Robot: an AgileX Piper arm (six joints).
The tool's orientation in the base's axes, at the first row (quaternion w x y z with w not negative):
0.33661, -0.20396, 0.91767, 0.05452
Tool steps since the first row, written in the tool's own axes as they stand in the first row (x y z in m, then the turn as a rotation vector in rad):
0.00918, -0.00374, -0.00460, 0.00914, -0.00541, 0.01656
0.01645, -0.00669, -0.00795, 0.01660, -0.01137, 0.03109
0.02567, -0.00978, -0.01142, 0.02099, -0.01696, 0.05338
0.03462, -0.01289, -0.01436, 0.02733, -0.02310, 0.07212
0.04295, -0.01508, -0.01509, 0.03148, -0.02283, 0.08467
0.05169, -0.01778, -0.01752, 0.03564, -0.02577, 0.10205
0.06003, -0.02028, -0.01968, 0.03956, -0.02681, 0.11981
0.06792, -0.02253, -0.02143, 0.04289, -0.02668, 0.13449
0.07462, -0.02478, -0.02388, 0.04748, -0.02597, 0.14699
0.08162, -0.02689, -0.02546, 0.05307, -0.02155, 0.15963
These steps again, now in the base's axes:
-0.00754, -0.00760, -0.00221, 0.00578, -0.00408, -0.01836
-0.01334, -0.01353, -0.00418, 0.01173, -0.00858, -0.03406
-0.02050, -0.02029, -0.00730, 0.02428, -0.00986, -0.05377
-0.02715, -0.02684, -0.01066, 0.03358, -0.01315, -0.07198
-0.03243, -0.03182, -0.01535, 0.03808, -0.01133, -0.08428
-0.03880, -0.03781, -0.01898, 0.04677, -0.01128, -0.10017
-0.04482, -0.04341, -0.02256, 0.05507, -0.00934, -0.11627
-0.05038, -0.04854, -0.02619, 0.06146, -0.00686, -0.12967
-0.05554, -0.05343, -0.02851, 0.06545, -0.00479, -0.14223
-0.06044, -0.05809, -0.03170, 0.06730, 0.00034, -0.15567

